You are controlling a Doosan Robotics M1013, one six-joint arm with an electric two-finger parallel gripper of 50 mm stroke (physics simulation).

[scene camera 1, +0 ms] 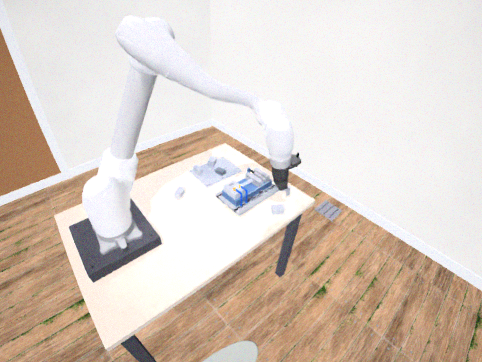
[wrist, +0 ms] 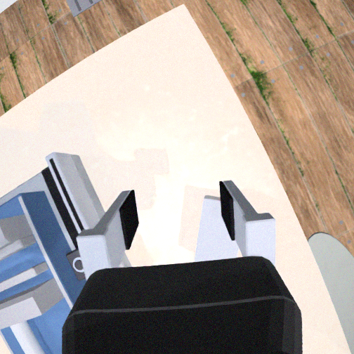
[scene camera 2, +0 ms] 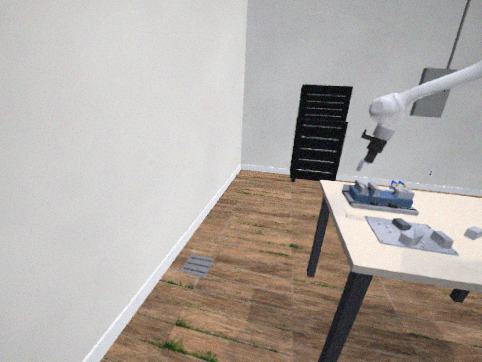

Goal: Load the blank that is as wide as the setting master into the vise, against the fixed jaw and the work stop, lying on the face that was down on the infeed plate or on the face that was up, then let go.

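Places are measured from the arm's base along level axes (x left, y ahead, z down), in centimetres.
Pixels of known places: gripper, fingertip midpoint: point(scene camera 1: 285, 191) point(scene camera 2: 357, 170); arm's base at its link origin: point(scene camera 1: 117, 231).
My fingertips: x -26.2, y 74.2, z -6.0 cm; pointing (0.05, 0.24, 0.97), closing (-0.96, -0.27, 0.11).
Ahead of a thing's pixels: the offset from my fingertips to its top centre. "spot": to the spot under its first point.
The vise {dx +18.2, dy -7.7, dz +1.2 cm} point(scene camera 1: 257, 186) point(scene camera 2: 382, 198) point(wrist: 47, 220), blue with grey jaws, stands on a grey base near the table's end. A light grey block {dx -1.0, dy -4.3, dz +7.6 cm} point(scene camera 1: 277, 209) point(wrist: 207, 232) lies on the table beside the vise, partly behind one finger in the wrist view. My gripper point(scene camera 1: 286, 194) point(scene camera 2: 360, 165) point(wrist: 178, 202) is open and empty, above the table beside the vise. The infeed plate {dx +45.2, dy -11.0, dz +10.3 cm} point(scene camera 1: 210, 179) point(scene camera 2: 382, 234) carries a dark block {dx +41.3, dy -10.2, dz +7.9 cm} point(scene camera 1: 220, 171) point(scene camera 2: 401, 223) and two grey blocks. Which piece is the setting master, and which blank matches its width, I cannot tell.
Another grey block {dx +37.6, dy -38.4, dz +7.6 cm} point(scene camera 1: 179, 192) point(scene camera 2: 473, 232) lies on the table nearer the robot's base point(scene camera 1: 117, 250). Blue hooped parts {spot: dx +13.5, dy -15.4, dz +4.9 cm} point(scene camera 1: 242, 195) with yellow tips stand up at one end of the vise. The table's edge runs close beside the light grey block.
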